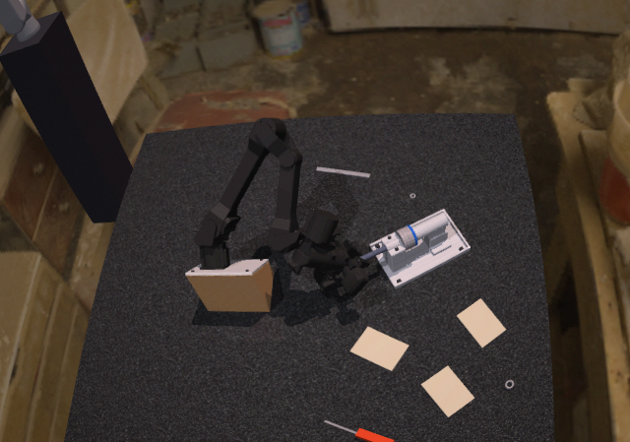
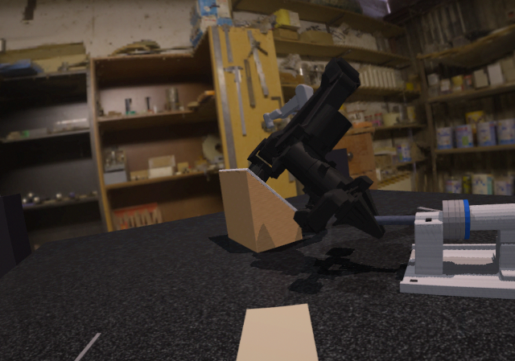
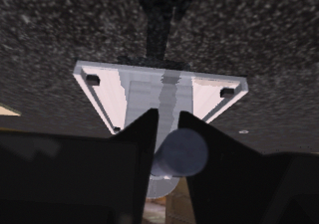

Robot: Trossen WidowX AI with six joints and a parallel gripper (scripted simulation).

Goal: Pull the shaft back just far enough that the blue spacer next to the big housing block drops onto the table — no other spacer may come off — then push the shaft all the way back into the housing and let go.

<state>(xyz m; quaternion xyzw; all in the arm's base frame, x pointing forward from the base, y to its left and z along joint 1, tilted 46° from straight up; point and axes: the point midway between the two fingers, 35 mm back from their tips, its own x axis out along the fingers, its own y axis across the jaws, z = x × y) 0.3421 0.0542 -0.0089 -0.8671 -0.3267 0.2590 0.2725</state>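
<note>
The blue-grey shaft lies 4 cm ahead of my gripper tip, 2 cm to the left of it and 2 cm above it. From my gripper tip the other things lie so: blue spacer: 11 cm ahead, 5 cm to the left, 2 cm above.
</note>
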